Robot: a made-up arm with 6 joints.
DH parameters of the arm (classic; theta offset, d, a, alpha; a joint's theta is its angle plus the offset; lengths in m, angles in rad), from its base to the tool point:
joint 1: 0 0.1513 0 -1.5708
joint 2: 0.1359 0 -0.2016 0
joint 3: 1.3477 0 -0.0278 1.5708
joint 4: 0 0.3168 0 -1.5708
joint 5: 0 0 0 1.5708
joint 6: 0 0.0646 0 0
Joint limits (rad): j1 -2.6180..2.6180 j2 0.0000..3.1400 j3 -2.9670..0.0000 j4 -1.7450..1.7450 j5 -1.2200..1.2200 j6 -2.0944..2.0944
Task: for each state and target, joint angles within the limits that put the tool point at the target. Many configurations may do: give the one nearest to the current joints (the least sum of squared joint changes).
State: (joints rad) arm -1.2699 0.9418 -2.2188 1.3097 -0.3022 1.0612
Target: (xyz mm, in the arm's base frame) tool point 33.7 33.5 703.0
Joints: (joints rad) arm -1.7772 0.9578 -2.2401 1.3772 0.4246 1.0612
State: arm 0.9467 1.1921 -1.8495 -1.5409 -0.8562 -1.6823
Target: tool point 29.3 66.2 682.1
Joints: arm 0.6522 1.0405 -2.0555 -1.5088 -0.5707 -1.6823
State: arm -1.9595 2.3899 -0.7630 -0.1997 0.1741 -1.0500
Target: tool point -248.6 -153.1 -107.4
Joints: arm -2.5832 2.4661 -1.0743 -0.2192 0.1324 -1.0500
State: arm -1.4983 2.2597 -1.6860 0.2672 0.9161 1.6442
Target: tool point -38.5 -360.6 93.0
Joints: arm -1.7117 1.9847 -1.2529 0.2148 1.1392 1.6442
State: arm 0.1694 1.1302 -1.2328 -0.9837 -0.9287 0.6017
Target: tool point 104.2 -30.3 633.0
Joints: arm -0.5427 0.9035 -1.6371 -0.7389 -0.6952 0.6017
